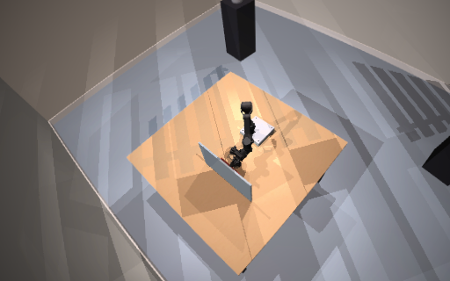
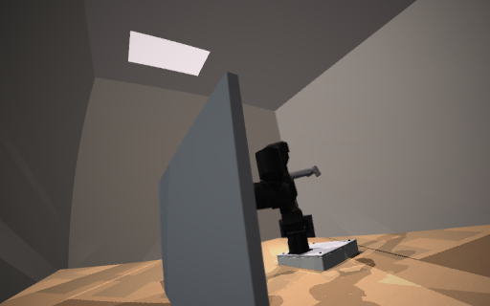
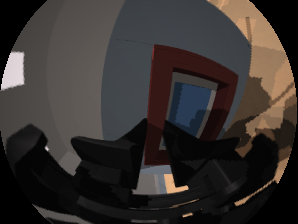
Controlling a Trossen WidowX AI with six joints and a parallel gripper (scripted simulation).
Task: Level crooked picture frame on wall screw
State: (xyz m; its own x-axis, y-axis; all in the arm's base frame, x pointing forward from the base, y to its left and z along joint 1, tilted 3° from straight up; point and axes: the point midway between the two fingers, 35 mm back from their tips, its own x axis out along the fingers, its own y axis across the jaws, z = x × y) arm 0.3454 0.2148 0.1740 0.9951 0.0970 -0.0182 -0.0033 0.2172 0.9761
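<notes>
Right now the red picture frame is 50 mm below my gripper tip, 10 mm to the right of it and 10 mm ahead of it. Also, from my gripper tip: grey wall panel 70 mm below, 20 mm to the right, 20 mm ahead.
</notes>
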